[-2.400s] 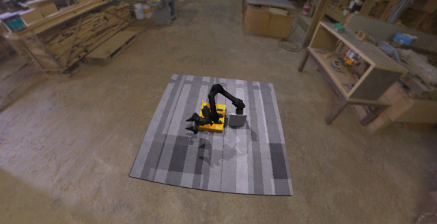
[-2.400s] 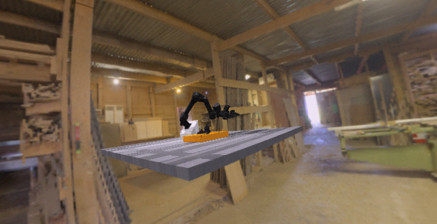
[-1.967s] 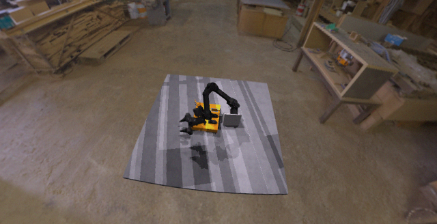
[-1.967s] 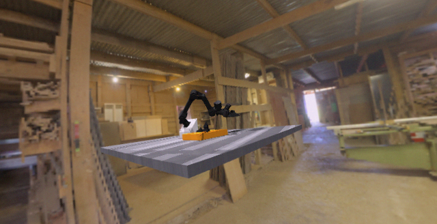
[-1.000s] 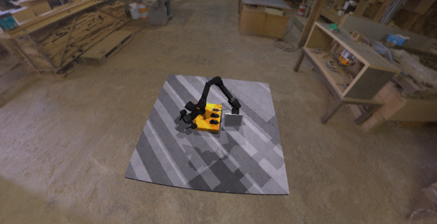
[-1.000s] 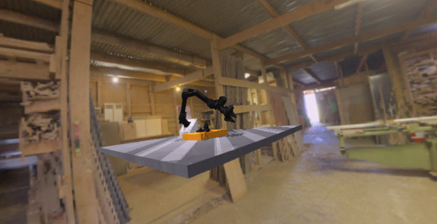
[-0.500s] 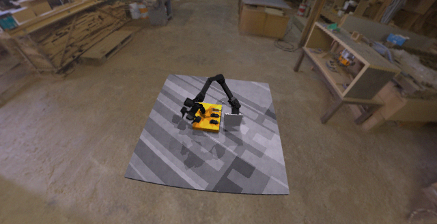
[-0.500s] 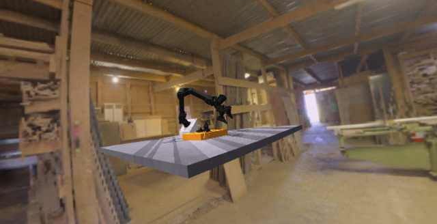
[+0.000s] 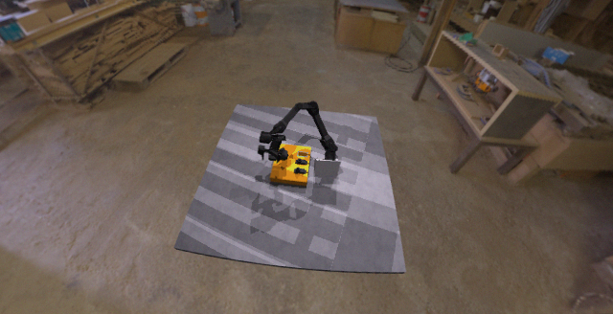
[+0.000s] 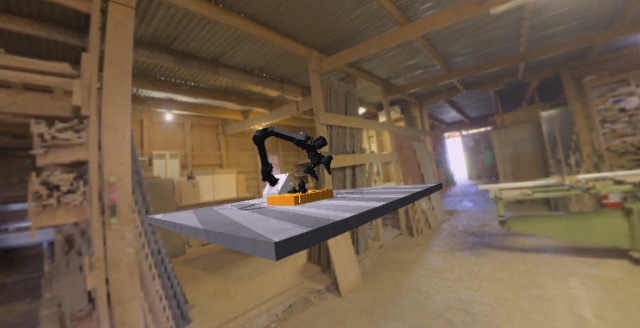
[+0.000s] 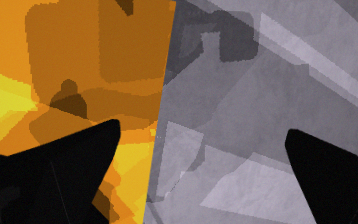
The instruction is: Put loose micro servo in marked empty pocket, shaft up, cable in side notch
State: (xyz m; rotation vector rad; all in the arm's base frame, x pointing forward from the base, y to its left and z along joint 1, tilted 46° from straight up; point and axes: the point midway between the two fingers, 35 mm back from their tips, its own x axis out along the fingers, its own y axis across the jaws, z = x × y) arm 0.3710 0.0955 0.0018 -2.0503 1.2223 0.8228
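Now: the deck 9 cm below my gripper tip, 9 cm behind it and 7 cm to the right of it.
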